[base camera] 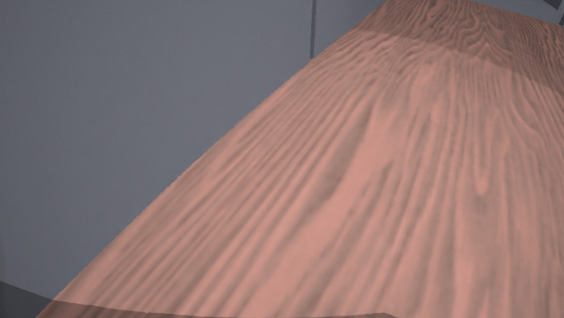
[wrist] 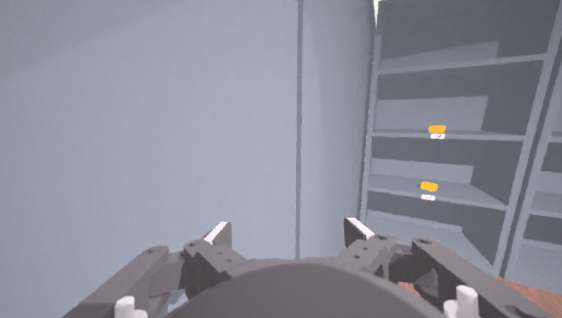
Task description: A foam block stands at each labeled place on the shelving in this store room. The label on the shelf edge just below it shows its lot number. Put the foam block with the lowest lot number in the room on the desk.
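Places are measured from the arm's base along level axes (x back, y right, z up), in millimetres.
Where they show: gripper, fingertip midpoint: [wrist: 287, 232].
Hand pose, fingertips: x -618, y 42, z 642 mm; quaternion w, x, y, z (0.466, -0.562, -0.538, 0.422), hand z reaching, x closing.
Each offset is from my fingertips to the top centre of the thing. "spot": to the spot under its first point. Level surfaces: height alone.
My gripper [wrist: 287, 232] is open, with no block between its fingers, in front of a grey-blue panel. In the wrist view, to the right, an orange foam block {dz -3, dx -1340, dy +1279 mm} [wrist: 437, 129] stands on a shelf with a white label {spot: dz -67, dx -1210, dy +1185 mm} [wrist: 438, 136] on the edge below it. Another orange foam block {dz -460, dx -1334, dy +1281 mm} [wrist: 429, 186] stands on the shelf below, with its own white label {spot: dz -523, dx -1211, dy +1183 mm} [wrist: 428, 197]. Both labels are too small to read. The gripper is well away from both blocks. The desk does not show in either view.
A grey shelf unit [wrist: 516, 165] stands at the right, with part of a second bay beyond its upright. A large grey-blue panel [wrist: 200, 125] [base camera: 150, 90] with a vertical seam runs along the left. Wooden floor {dz -1039 mm} [base camera: 350, 200] [wrist: 535, 295] lies beside it.
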